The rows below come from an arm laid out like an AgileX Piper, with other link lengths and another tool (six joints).
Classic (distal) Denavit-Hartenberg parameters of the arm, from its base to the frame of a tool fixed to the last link. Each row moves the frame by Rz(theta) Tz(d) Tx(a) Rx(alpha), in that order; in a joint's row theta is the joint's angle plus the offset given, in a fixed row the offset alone. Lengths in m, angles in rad.
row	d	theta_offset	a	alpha
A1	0.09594	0	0	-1.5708
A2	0	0.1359	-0.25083	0
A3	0	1.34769	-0.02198	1.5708
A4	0.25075	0	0	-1.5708
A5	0	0	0	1.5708
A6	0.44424	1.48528	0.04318	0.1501
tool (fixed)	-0.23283	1.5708	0	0
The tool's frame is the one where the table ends.
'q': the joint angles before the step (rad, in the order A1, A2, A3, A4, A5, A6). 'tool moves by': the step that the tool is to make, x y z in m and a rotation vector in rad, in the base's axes. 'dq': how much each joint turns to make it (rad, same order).
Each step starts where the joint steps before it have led.
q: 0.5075, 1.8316, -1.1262, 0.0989, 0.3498, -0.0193
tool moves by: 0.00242, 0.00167, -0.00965, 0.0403, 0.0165, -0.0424
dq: 0.0000, 0.0267, 0.0199, 0.0555, -0.0523, 0.0048
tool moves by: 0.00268, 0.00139, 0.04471, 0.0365, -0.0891, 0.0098
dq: 0.0000, -0.0974, -0.0001, -0.0114, 0.0021, -0.0037
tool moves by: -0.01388, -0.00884, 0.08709, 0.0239, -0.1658, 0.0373
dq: 0.0001, -0.2211, 0.0035, -0.0691, 0.0614, -0.0009
